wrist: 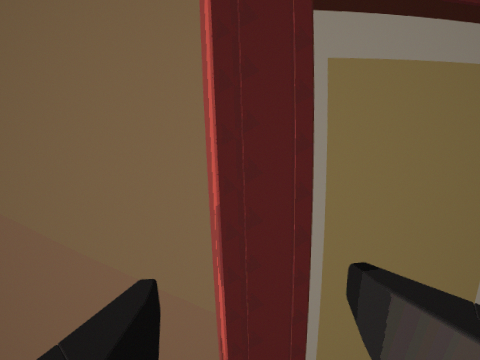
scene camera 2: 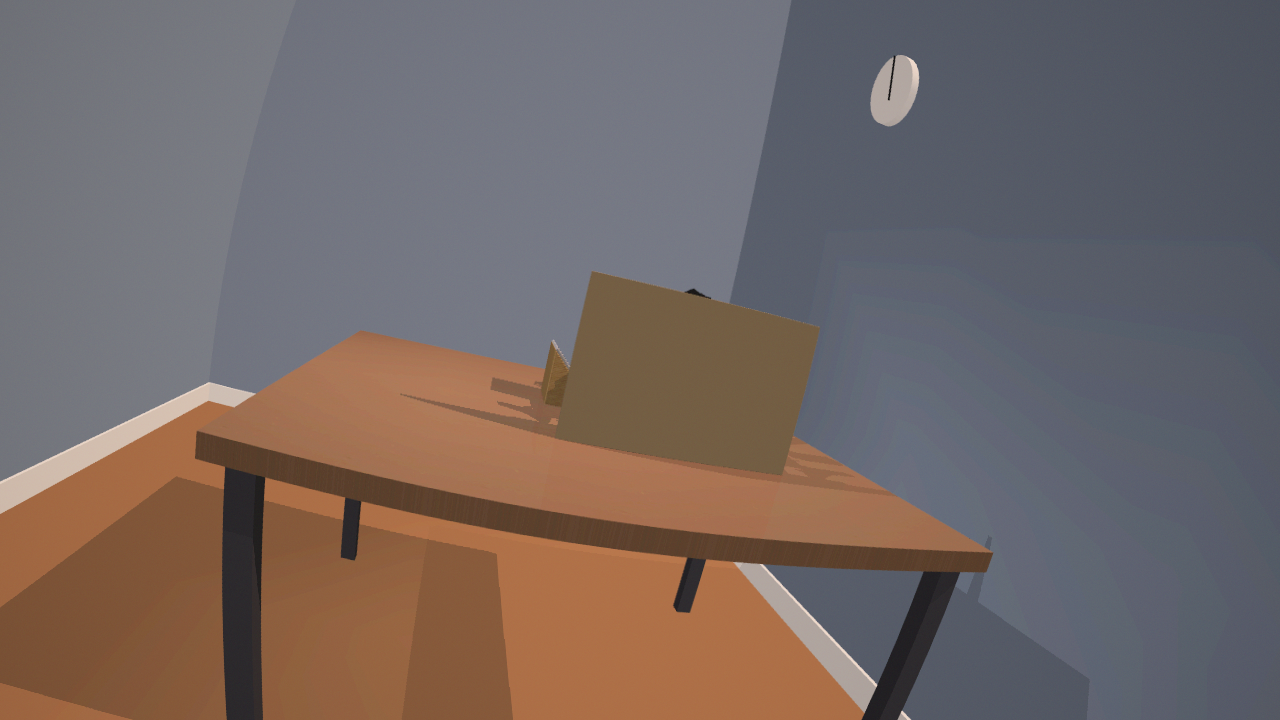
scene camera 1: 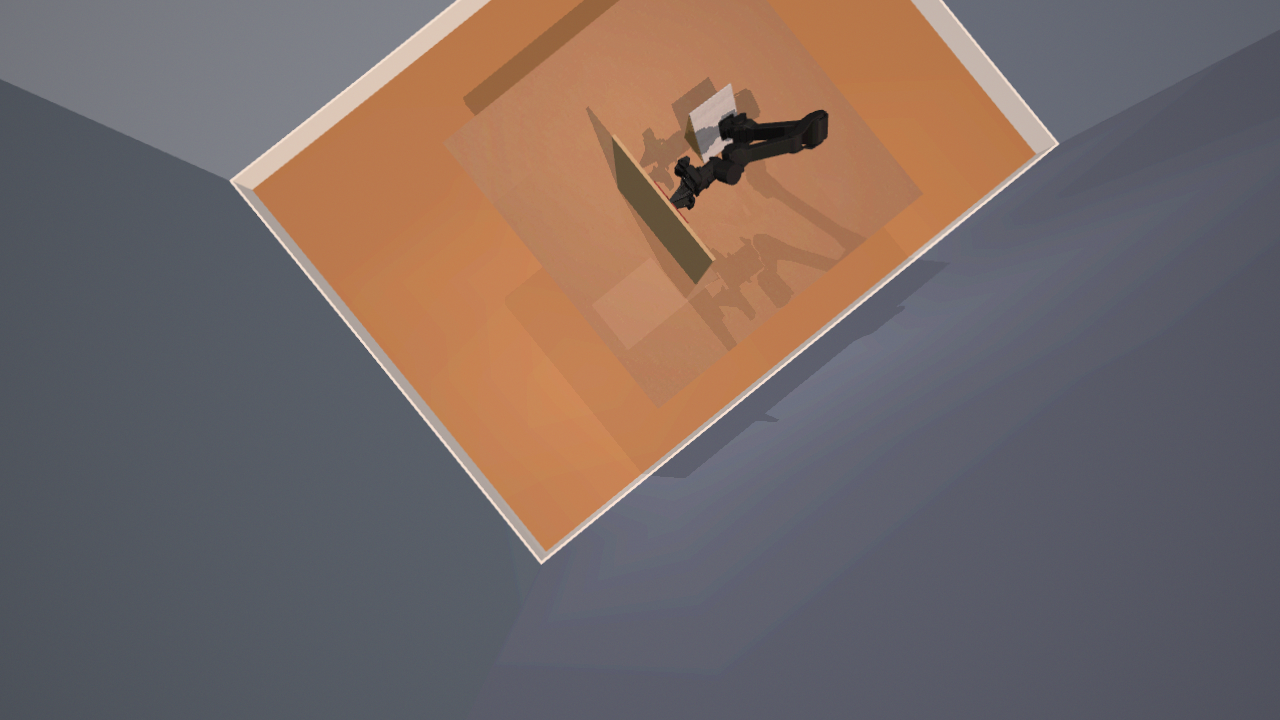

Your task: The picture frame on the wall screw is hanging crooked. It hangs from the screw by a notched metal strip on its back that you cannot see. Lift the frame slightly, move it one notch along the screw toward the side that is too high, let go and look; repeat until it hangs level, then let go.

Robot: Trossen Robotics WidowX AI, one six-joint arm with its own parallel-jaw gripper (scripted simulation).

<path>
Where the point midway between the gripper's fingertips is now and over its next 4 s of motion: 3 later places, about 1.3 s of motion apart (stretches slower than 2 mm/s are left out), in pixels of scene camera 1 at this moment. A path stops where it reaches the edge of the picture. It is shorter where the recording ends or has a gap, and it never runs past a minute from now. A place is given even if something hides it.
The gripper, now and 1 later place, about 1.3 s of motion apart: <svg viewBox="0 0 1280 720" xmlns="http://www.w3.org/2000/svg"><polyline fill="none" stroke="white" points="669,205 699,170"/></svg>
</path>
